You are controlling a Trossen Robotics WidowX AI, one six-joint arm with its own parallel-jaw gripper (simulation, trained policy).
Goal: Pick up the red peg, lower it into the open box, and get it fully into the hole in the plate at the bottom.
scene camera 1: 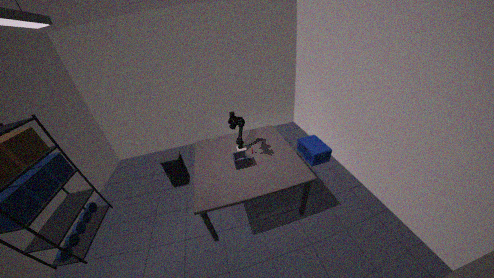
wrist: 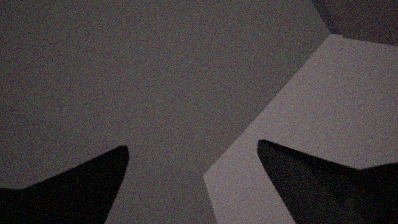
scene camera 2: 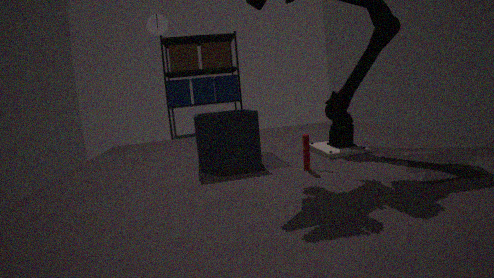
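Observation:
You'd see my gripper (wrist: 194, 149) here, and there's a dark box (scene camera 2: 226, 139) too, but that box is out of frame in the wrist view.

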